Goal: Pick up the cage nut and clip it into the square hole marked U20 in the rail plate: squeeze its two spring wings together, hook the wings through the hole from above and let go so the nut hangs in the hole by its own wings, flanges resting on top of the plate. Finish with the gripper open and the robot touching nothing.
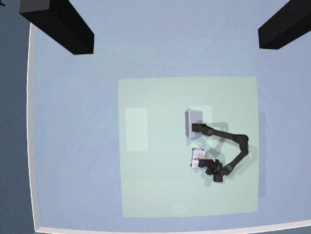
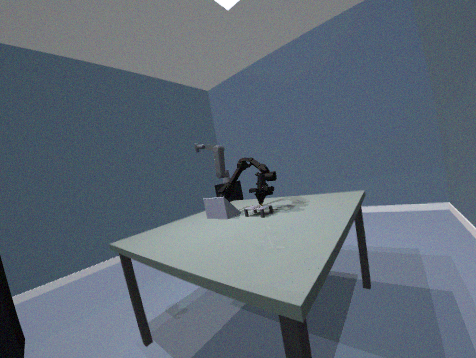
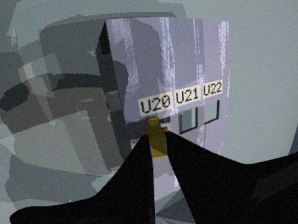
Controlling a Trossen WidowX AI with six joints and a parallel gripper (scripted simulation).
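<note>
My gripper tip is now 10 mm above the cage nut.
</note>
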